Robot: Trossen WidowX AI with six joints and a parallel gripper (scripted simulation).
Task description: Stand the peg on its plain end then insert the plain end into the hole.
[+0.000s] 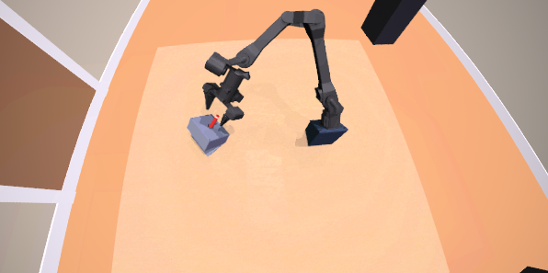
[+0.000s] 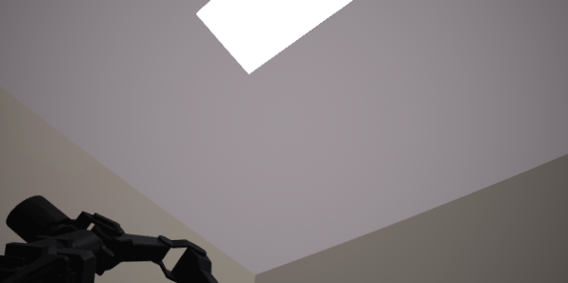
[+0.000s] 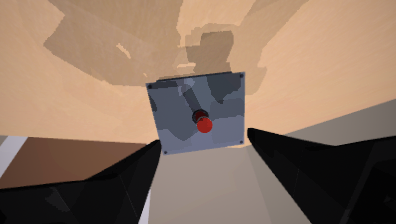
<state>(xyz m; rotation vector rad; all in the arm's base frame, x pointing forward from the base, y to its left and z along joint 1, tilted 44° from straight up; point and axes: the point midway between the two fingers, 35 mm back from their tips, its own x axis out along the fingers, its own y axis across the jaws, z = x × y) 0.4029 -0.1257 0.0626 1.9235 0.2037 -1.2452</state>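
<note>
The red peg is 2 cm below my gripper tip. From my gripper tip the other things lie so: grey-blue sloped panel: 4 cm ahead, 3 cm to the left, 6 cm below.
</note>
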